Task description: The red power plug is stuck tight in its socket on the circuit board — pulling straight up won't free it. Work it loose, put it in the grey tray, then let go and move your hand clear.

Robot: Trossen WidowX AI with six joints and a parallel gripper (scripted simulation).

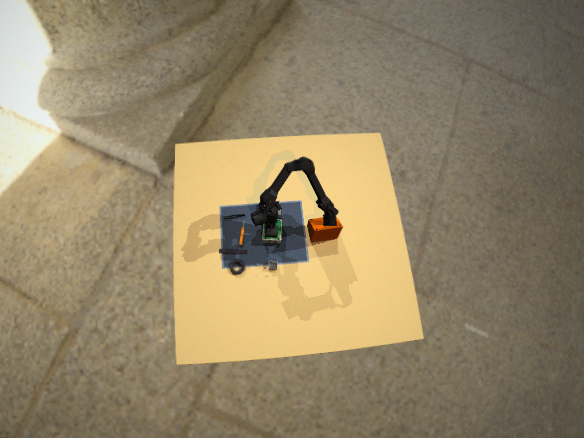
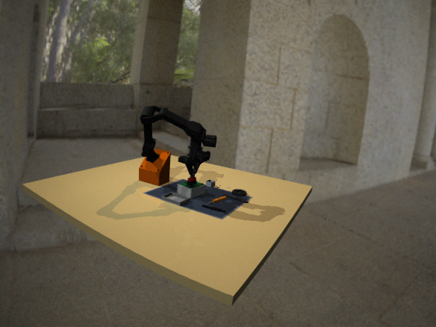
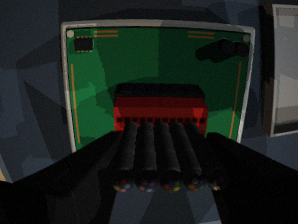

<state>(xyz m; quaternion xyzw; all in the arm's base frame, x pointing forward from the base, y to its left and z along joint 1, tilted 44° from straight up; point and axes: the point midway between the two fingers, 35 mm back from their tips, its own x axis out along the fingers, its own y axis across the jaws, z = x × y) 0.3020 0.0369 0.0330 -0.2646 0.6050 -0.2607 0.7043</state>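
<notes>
Now: gripper tip 2 cm above the red power plug. Also, from my gripper tip: blue mat 11 cm below, 5 cm ahead, 1 cm to the left; black bar 21 cm ahead, 11 cm to the left, 11 cm below.
</notes>
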